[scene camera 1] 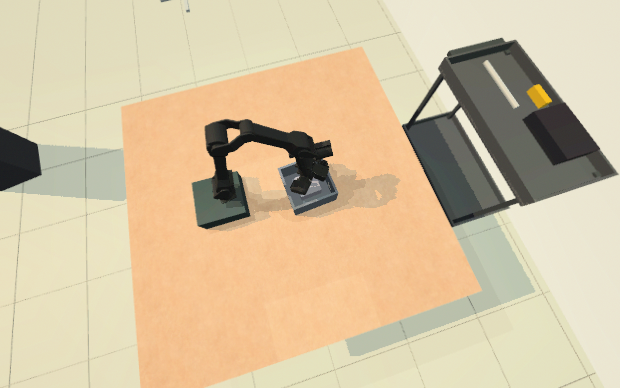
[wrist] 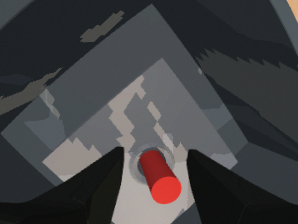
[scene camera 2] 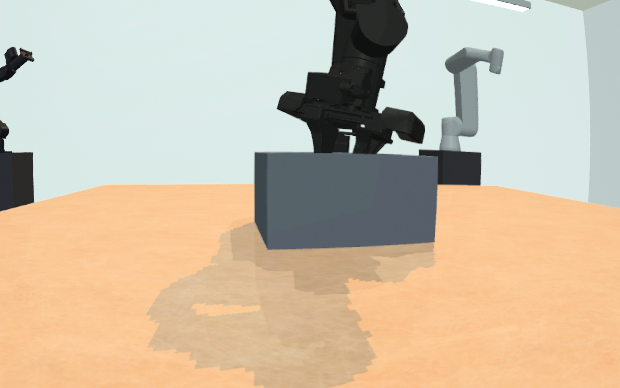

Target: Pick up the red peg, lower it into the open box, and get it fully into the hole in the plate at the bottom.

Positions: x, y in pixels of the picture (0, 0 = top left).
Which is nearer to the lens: the red peg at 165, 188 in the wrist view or the grey box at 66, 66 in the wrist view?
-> The red peg.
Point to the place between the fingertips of the gripper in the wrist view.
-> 156, 155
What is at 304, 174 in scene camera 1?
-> The gripper.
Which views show the grey box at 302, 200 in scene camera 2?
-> Scene camera 1, the wrist view and scene camera 2: all of them.
